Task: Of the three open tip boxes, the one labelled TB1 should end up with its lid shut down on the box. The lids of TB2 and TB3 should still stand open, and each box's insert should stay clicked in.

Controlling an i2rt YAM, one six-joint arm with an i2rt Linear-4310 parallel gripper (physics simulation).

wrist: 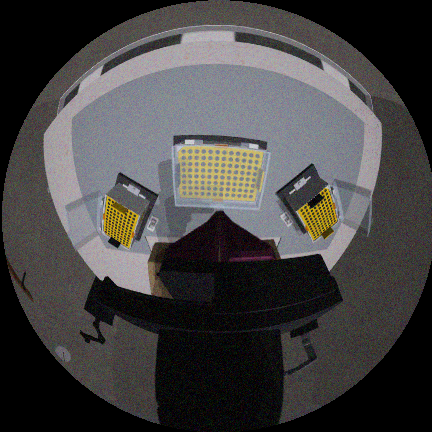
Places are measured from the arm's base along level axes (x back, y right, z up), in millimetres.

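Where they show: gripper, fingertip midpoint: [219, 216].
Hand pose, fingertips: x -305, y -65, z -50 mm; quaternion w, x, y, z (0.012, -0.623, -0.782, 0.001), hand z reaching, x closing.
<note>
After its pixels a point has its place.
The middle tip box has a yellow insert seen through its clear lid [265, 180] @(x -331, y -8, z -115 mm); its label does not show, and the lid's angle is hard to tell. The left box [121, 220] @(x -196, y -235, z -136 mm) has a card that seems to read TB3 [152, 223] @(x -157, y -186, z -191 mm); its clear lid [82, 220] @(x -211, y -316, z -91 mm) stands open to the left. The right box [317, 212] @(x -297, y 136, z -136 mm) has a card that seems to read TB2 [286, 218] @(x -236, y 113, z -191 mm); its clear lid [356, 202] @(x -362, y 178, z -87 mm) stands open to the right. All three inserts look seated. My gripper [219, 216] @(x -305, y -65, z -50 mm) is shut and empty, its dark red tips just below the middle lid's near edge in the view; contact is unclear.
A brown wooden block [156, 280] @(x -65, y -157, z -97 mm) shows partly behind my fingers. The boxes stand on a grey-blue mat [215, 95] @(x -439, y -99, z -193 mm) with a pale border [57, 150] @(x -345, y -590, z -196 mm). A raised clear rim [215, 26] runs along the far edge. The two side lids stick out over the mat's outer edges.
</note>
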